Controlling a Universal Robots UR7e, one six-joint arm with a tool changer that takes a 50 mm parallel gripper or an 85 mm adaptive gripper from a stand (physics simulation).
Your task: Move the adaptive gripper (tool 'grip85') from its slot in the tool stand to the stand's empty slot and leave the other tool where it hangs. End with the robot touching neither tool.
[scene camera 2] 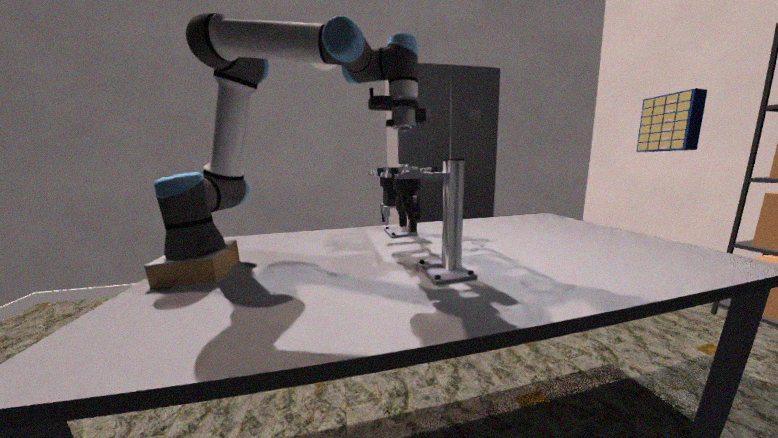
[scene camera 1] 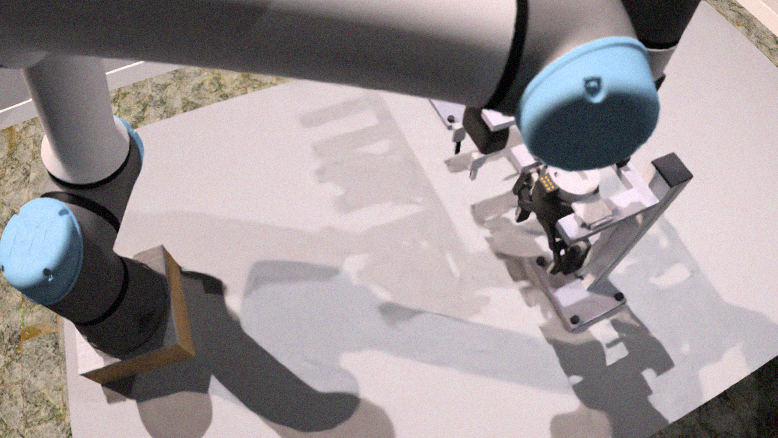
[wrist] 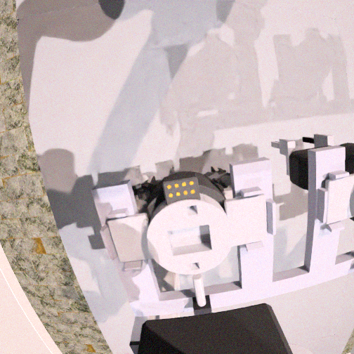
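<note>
The adaptive gripper hangs upright in the end slot nearest the post in scene camera 1, its dark fingers spread apart. Its white round tool plate lies between two fork arms in the wrist view. The parallel gripper hangs in the neighbouring slot. The arm's bare tool changer carries no gripper and stands clearly above the stand, roughly over the adaptive gripper, touching neither tool. The arm hides part of the stand in scene camera 1; the empty slot cannot be made out.
The stand's near foot plate is bolted to the table. The near post rises above the slots. The arm's base sits on a wooden block. A dark cabinet stands behind the table.
</note>
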